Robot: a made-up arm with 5 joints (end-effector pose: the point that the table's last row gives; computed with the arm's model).
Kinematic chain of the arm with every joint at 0, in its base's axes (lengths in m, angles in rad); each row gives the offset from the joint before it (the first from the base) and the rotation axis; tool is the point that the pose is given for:
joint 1: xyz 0 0 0.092 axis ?
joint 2: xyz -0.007 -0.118 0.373 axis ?
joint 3: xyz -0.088 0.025 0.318 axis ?
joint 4: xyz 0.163 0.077 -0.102 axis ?
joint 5: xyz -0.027 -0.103 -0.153 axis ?
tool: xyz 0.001 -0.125 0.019
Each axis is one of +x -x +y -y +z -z.
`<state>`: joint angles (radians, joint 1 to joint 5).
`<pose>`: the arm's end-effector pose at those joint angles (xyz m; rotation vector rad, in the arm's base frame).
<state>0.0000 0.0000 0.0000 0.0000 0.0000</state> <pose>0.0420 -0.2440 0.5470 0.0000 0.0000 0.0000</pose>
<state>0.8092 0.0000 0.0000 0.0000 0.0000</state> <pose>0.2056 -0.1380 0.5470 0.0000 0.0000 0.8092</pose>
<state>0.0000 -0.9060 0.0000 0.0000 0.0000</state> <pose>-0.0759 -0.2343 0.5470 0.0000 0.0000 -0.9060</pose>
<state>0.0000 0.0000 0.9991 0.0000 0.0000</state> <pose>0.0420 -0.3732 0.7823 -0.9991 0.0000 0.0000</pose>
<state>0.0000 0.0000 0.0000 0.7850 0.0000</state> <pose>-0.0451 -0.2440 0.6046 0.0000 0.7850 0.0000</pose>
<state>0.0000 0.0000 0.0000 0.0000 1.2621</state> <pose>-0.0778 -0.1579 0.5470 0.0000 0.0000 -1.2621</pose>
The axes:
joint 1: +z
joint 2: +z
joint 3: -x
joint 4: +y
joint 5: -z

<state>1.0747 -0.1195 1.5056 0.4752 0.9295</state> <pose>0.1614 -0.2265 0.8737 -1.1746 -0.9682 -0.3367</pose>
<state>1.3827 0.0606 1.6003 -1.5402 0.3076</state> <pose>0.2804 0.1585 0.9334 0.1217 -2.0254 1.9792</pose>
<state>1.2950 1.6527 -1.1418 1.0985 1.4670</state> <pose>0.2161 -0.0941 0.7349 -1.6329 0.2852 1.8025</pose>
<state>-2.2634 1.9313 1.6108 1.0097 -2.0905</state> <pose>-0.1531 -0.1270 0.7558 0.2077 1.6066 0.5545</pose>
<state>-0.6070 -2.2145 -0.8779 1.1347 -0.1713</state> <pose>-0.0118 -0.1238 0.5698 1.2903 -0.8100 -1.7269</pose>
